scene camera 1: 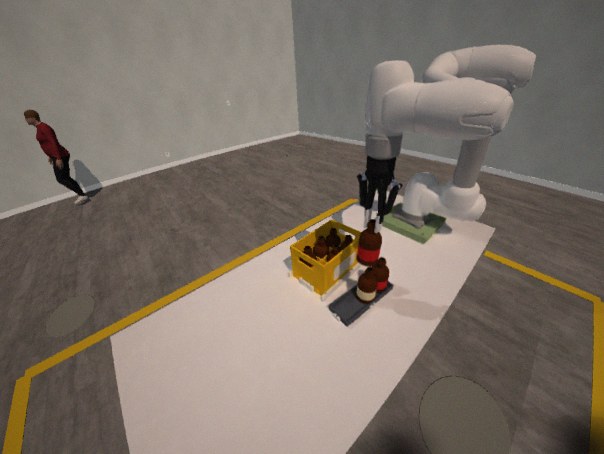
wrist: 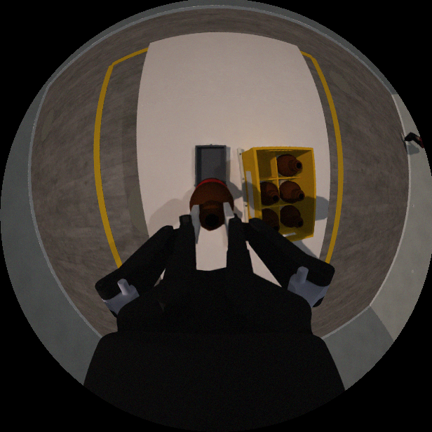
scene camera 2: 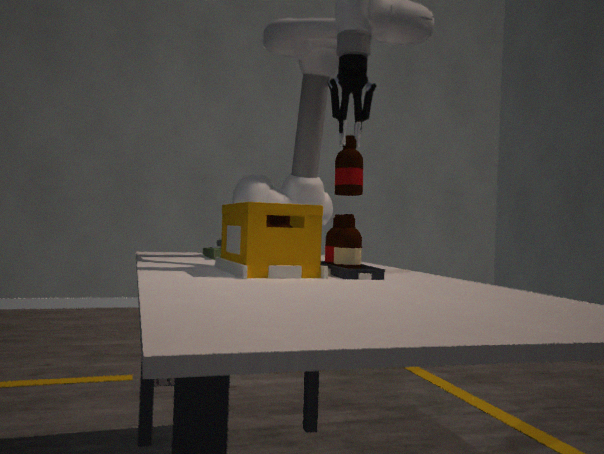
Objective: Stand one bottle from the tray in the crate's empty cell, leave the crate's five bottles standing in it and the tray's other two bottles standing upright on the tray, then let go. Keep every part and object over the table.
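Places are measured from the arm's base along level axes (x ahead, y left, z up), in millimetres.
Pixels of known places: gripper, fingertip midpoint: (scene camera 1: 372,228) (scene camera 2: 349,146); arm's base at its link origin: (scene camera 1: 413,218).
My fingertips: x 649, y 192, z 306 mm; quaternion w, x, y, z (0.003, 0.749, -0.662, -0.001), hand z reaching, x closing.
Observation:
Ahead of a thing's pixels: the offset from my fingertips to its top centre. "spot": to the spot under its first point. Level surfaces: height alone.
My gripper (scene camera 1: 372,225) (scene camera 2: 350,142) (wrist: 211,212) is shut on the neck of a brown bottle with a red label {dy +0, dx +1, dz +28 mm} (scene camera 1: 369,247) (scene camera 2: 349,176) (wrist: 210,197). The bottle hangs upright, well above the tray and table. The dark tray {dy +5, dx +4, dz -314 mm} (scene camera 1: 345,311) (scene camera 2: 372,274) (wrist: 211,162) bears a cream-label bottle {dy +8, dx -12, dz -180 mm} (scene camera 1: 366,289) (scene camera 2: 347,254) and a red-label bottle {dy +2, dx -90, dz -180 mm} (scene camera 1: 382,274), both upright; the held bottle hides them in the wrist view. The yellow crate {dy -209, dx +3, dz -165 mm} (scene camera 1: 311,272) (scene camera 2: 285,245) (wrist: 254,175) stands beside the tray. Five bottles stand in it; its empty cell is the upper left one in the wrist view.
The crate sits between low white strips {spot: dy -178, dx +149, dz -328 mm} (scene camera 1: 306,286) (scene camera 2: 285,271) on the white table {dz -340 mm} (scene camera 1: 225,350) (scene camera 2: 300,320) (wrist: 220,90). The arm's base stands on a green plate (scene camera 1: 415,231) at the table's far end. A person in red (scene camera 1: 49,142) is by the wall, away from the table.

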